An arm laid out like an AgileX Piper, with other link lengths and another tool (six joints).
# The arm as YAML. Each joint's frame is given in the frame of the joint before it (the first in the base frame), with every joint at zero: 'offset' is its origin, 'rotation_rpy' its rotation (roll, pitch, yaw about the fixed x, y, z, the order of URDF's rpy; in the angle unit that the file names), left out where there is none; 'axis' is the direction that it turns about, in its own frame. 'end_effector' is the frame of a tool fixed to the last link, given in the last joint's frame.
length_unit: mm
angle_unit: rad
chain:
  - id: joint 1
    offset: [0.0, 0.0, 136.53]
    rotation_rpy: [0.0, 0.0, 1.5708]
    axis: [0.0, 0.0, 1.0]
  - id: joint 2
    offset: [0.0, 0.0, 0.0]
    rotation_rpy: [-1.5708, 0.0, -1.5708]
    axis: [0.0, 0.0, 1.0]
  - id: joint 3
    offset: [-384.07, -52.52, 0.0]
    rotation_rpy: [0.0, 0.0, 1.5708]
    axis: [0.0, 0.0, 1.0]
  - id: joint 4
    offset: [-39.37, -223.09, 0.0]
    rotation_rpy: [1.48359, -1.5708, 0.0]
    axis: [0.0, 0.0, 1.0]
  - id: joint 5
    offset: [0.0, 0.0, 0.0]
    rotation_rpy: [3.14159, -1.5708, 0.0]
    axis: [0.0, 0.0, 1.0]
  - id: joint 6
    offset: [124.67, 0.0, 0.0]
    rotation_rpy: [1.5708, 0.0, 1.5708]
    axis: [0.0, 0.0, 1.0]
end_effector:
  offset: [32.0, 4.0, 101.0]
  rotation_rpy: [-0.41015, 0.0, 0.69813]
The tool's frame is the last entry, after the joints.
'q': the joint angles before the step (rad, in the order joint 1, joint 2, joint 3, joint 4, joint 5, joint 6). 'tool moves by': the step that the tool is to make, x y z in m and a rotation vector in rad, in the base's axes. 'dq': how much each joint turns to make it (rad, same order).
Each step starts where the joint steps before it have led.
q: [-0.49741 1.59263 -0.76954 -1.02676 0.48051 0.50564]
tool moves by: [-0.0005 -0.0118 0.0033 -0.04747 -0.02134 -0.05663]
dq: [0.00004 0.01439 0.00012 -0.13059 0.03032 0.16555]
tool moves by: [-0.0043 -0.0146 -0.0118 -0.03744 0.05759 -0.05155]
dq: [0.00002 0.06434 0.00008 -0.10220 0.06288 0.11170]
